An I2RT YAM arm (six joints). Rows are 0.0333 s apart.
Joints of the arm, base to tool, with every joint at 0 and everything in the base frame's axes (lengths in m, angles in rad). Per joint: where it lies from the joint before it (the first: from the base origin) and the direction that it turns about. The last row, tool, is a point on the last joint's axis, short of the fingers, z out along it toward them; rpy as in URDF.
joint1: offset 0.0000 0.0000 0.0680 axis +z
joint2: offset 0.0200 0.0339 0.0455 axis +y
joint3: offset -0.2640 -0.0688 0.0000 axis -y
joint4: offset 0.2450 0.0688 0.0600 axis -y
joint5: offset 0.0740 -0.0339 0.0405 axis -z
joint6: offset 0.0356 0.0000 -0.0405 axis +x
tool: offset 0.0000 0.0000 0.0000 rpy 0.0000 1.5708 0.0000
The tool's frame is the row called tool.
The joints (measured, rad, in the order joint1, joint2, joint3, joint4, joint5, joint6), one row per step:
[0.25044, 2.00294, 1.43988, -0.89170, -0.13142, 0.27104]
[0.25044, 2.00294, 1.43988, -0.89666, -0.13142, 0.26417]
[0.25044, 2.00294, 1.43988, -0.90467, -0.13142, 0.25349]
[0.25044, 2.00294, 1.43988, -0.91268, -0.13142, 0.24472]
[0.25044, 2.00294, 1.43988, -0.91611, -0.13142, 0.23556]
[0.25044, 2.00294, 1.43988, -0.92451, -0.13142, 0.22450]
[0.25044, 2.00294, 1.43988, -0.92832, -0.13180, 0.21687]
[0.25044, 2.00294, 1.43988, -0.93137, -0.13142, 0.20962]
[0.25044, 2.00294, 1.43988, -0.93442, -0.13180, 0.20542]
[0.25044, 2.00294, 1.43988, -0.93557, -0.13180, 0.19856]
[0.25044, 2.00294, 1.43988, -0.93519, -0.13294, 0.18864]
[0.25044, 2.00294, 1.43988, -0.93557, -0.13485, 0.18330]
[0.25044, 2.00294, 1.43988, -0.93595, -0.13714, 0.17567]
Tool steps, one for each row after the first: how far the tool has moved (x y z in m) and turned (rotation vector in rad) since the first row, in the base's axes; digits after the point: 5 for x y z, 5 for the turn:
[-0.00052, -0.00013, -0.00006, -0.00175, 0.00374, 0.00677]
[-0.00137, -0.00035, -0.00015, -0.00449, 0.00987, 0.01729]
[-0.00221, -0.00057, -0.00024, -0.00701, 0.01630, 0.02595]
[-0.00257, -0.00066, -0.00028, -0.00843, 0.01824, 0.03499]
[-0.00346, -0.00088, -0.00036, -0.01106, 0.02473, 0.04591]
[-0.00386, -0.00097, -0.00039, -0.01202, 0.02738, 0.05348]
[-0.00418, -0.00107, -0.00042, -0.01350, 0.02917, 0.06061]
[-0.00451, -0.00114, -0.00044, -0.01404, 0.03160, 0.06480]
[-0.00463, -0.00117, -0.00045, -0.01469, 0.03169, 0.07157]
[-0.00460, -0.00112, -0.00044, -0.01407, 0.03006, 0.08146]
[-0.00466, -0.00107, -0.00043, -0.01259, 0.03001, 0.08690]
[-0.00472, -0.00100, -0.00043, -0.01087, 0.02968, 0.09463]

